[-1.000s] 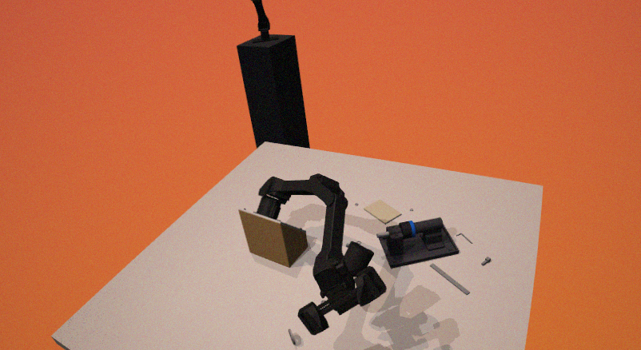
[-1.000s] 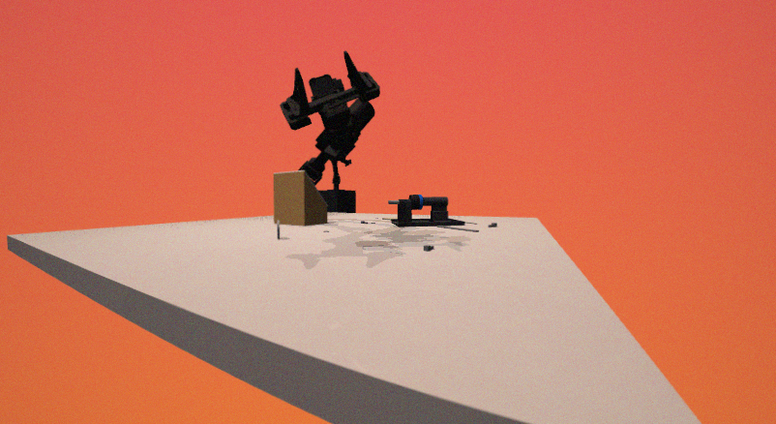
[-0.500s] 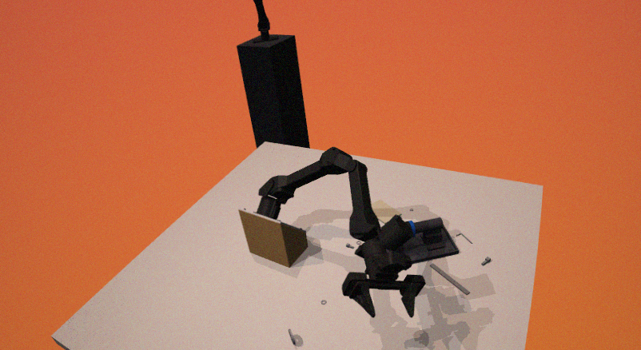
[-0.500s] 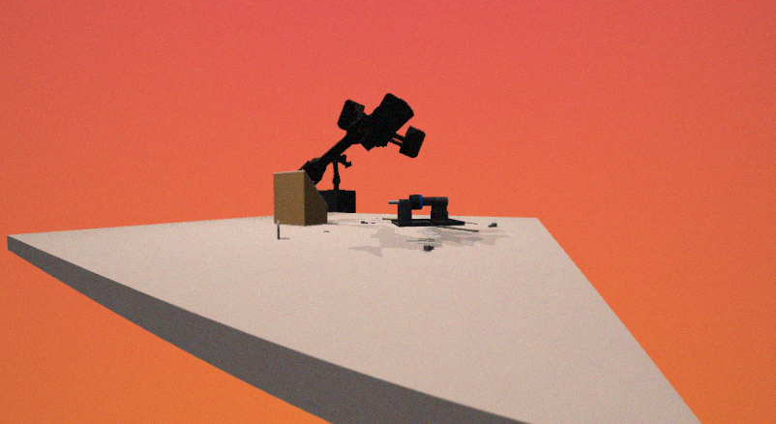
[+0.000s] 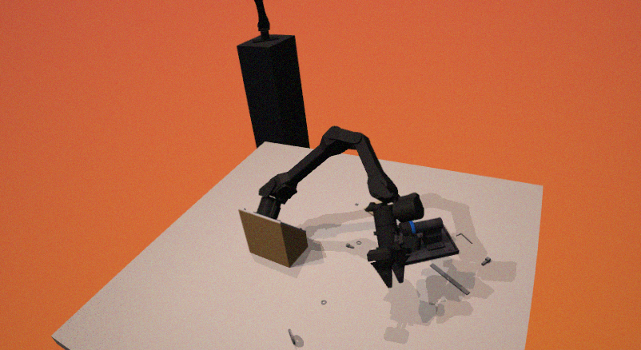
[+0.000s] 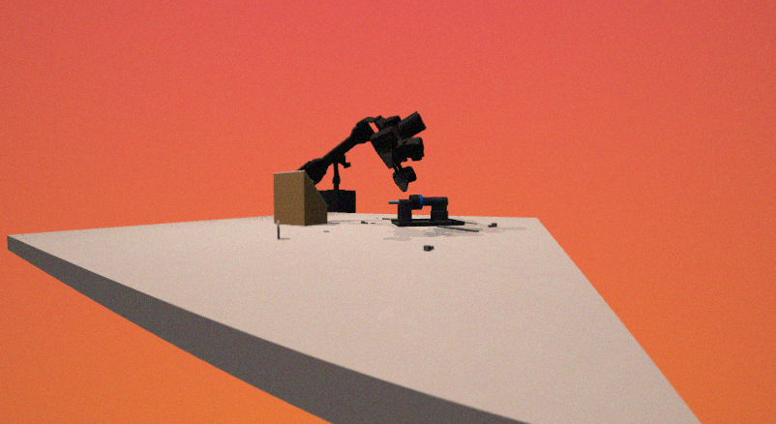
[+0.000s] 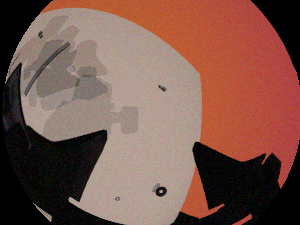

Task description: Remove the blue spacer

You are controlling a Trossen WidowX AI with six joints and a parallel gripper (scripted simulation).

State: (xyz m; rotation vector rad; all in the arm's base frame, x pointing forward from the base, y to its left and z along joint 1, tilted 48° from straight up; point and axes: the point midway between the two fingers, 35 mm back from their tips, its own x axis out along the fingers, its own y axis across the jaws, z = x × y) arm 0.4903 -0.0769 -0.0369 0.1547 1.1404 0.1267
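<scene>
Right now the grey shaft is 27 cm to the left of my gripper tip, 10 cm behind it and 6 cm below it. Also, from my gripper tip: grey bar: 21 cm to the left, 14 cm below, 9 cm ahead; then hex key: 41 cm to the left, 14 cm below, 7 cm ahead; then blue spacer: 29 cm to the left, 8 cm behind, 6 cm below.
</scene>
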